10 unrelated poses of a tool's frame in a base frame.
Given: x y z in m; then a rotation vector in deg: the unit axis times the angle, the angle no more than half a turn.
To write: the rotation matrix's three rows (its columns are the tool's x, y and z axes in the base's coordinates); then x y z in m. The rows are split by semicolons. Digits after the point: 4 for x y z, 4 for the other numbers.
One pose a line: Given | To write
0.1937 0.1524 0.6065 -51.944 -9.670 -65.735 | 0.4406 0.8393 0.3186; -0.7120 0.1105 0.6935; 0.5468 -0.5324 0.6462; 0.1937 0.1524 0.6065
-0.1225 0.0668 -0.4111 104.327 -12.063 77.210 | 0.4079 -0.5734 0.7105; 0.3294 -0.6333 -0.7003; 0.8515 0.5197 -0.0694; -0.1225 0.0668 -0.4111
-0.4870 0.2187 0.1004 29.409 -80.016 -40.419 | 0.0288 0.1428 -0.9893; -0.7116 0.6980 0.0801; 0.7020 0.7017 0.1217; -0.4870 0.2187 0.1004
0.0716 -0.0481 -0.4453 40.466 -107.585 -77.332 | -0.6001 -0.0272 -0.7995; -0.7664 0.3056 0.5649; 0.2290 0.9518 -0.2043; 0.0716 -0.0481 -0.4453
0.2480 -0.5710 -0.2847 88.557 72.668 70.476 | 0.0365 0.2313 0.9722; 0.9788 -0.2044 0.0119; 0.2015 0.9512 -0.2339; 0.2480 -0.5710 -0.2847
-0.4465 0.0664 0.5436 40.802 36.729 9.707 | 0.7970 0.0669 0.6003; 0.3547 0.7526 -0.5548; -0.4889 0.6551 0.5761; -0.4465 0.0664 0.5436
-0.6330 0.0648 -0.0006 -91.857 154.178 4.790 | -0.4764 -0.8790 -0.0203; -0.8786 0.4750 0.0500; -0.0343 0.0416 -0.9985; -0.6330 0.0648 -0.0006
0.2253 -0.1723 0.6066 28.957 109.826 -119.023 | -0.9029 0.4238 -0.0719; 0.0376 -0.0886 -0.9954; -0.4282 -0.9014 0.0641; 0.2253 -0.1723 0.6066
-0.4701 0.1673 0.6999 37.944 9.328 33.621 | 0.8268 -0.4604 0.3233; 0.5611 0.6343 -0.5318; 0.0398 0.6211 0.7827; -0.4701 0.1673 0.6999
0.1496 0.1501 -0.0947 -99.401 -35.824 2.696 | 0.8532 0.3804 -0.3568; 0.4295 -0.1245 0.8944; 0.2958 -0.9164 -0.2697; 0.1496 0.1501 -0.0947
